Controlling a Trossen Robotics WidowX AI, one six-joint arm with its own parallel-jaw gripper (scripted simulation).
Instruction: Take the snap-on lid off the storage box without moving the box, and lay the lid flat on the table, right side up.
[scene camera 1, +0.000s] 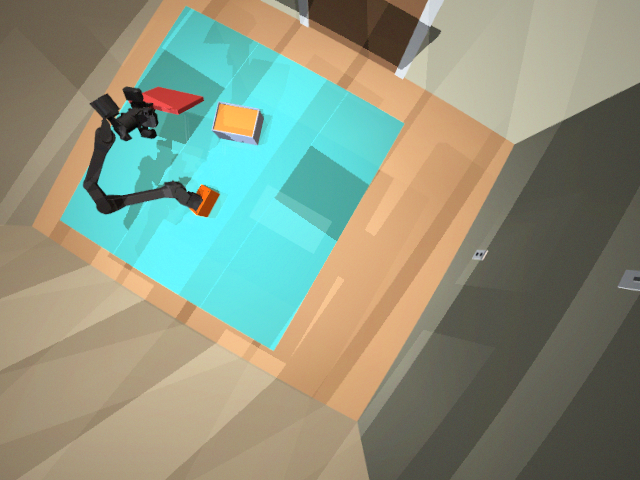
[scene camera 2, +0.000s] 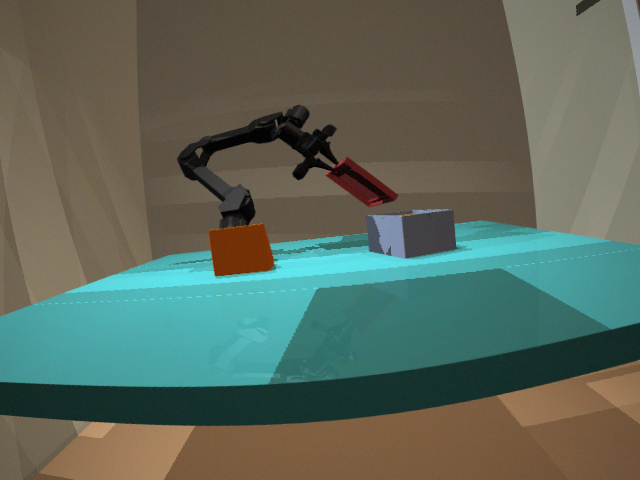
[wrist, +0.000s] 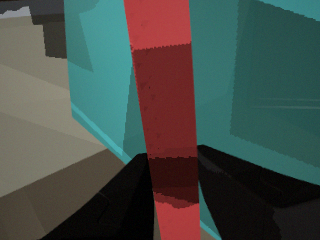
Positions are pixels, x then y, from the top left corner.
Scene:
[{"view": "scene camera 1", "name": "gripper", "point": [153, 106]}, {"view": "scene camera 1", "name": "lid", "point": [167, 100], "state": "held by the gripper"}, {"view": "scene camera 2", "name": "gripper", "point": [337, 168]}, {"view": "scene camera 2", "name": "lid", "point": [352, 177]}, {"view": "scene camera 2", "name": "grey storage box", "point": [409, 234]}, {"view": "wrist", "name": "gripper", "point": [171, 160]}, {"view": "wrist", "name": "lid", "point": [161, 46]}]

